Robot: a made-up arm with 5 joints.
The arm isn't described. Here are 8 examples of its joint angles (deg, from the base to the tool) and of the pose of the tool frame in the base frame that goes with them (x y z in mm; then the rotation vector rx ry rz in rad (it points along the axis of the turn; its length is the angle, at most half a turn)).
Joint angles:
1: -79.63 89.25 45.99 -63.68 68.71
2: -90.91 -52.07 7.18 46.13 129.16
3: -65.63 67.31 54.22 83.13 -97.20
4: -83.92 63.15 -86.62 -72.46 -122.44
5: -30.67 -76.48 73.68 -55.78 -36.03
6: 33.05 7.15 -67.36 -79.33 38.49
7: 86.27 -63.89 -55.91 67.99 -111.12
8: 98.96 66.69 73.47 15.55 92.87
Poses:
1: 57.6 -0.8 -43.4 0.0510 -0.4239 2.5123
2: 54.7 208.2 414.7 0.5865 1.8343 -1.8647
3: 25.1 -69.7 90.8 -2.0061 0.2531 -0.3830
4: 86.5 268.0 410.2 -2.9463 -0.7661 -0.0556
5: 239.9 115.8 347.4 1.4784 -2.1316 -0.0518
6: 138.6 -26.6 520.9 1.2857 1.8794 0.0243
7: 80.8 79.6 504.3 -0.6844 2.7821 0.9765
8: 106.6 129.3 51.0 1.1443 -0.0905 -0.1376
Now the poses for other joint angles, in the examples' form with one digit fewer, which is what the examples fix.
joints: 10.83 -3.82 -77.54 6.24 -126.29
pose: 159 -2 577 2.601 -1.555 -0.372
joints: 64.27 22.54 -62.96 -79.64 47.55
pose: 157 -145 491 2.135 1.522 -0.119
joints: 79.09 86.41 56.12 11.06 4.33
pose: 60 137 27 0.771 0.908 -1.203
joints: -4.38 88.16 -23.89 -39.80 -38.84
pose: 352 35 -20 0.454 -1.070 -0.577
